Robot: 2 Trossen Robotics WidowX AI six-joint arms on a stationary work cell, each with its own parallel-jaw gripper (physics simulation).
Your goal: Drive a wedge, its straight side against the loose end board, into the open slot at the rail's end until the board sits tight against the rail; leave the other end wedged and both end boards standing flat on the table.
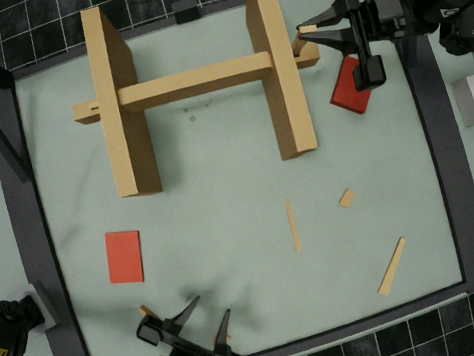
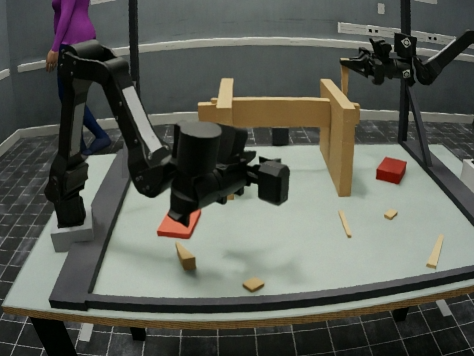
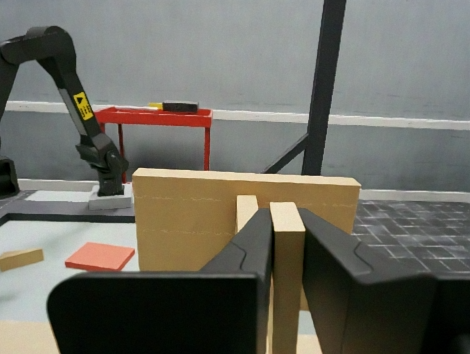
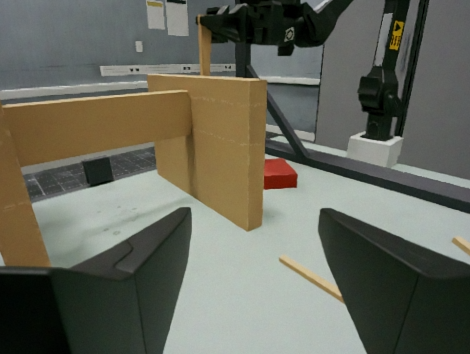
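My left gripper is shut on the wedge. The wedge hangs upright over the rail's end, outside the right-hand end board; its lower tip is hidden, so its depth in the slot cannot be told. The rail runs to the left-hand end board, where another wedge sits in the rail's end. Both boards stand upright. My right gripper is open and empty, away from the frame.
A dark red block lies near the left gripper. A flat red block lies at left. A thin strip, a small block and loose wedges lie on the table.
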